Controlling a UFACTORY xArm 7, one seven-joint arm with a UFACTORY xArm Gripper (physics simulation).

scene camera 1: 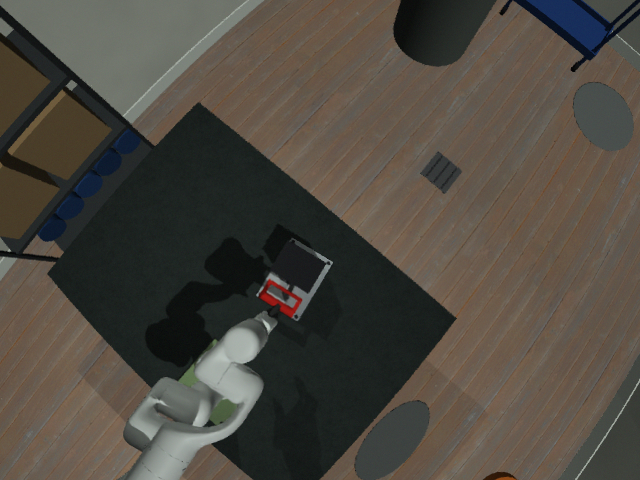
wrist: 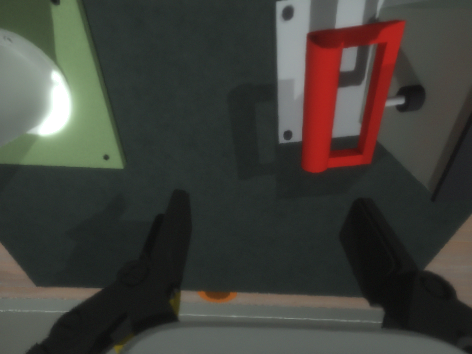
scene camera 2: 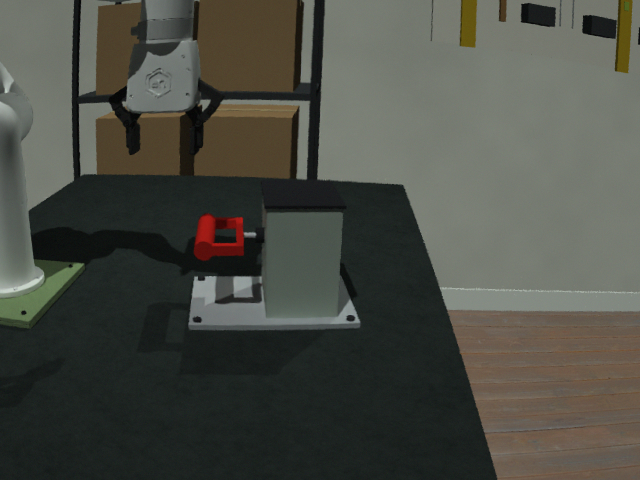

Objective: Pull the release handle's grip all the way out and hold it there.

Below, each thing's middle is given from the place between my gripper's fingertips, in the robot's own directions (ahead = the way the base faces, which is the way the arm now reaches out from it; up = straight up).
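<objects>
Light base plate (scene camera 2: 218, 302): 23 cm below my hand, 1 cm to the left of it, 15 cm ahead of it.
</objects>
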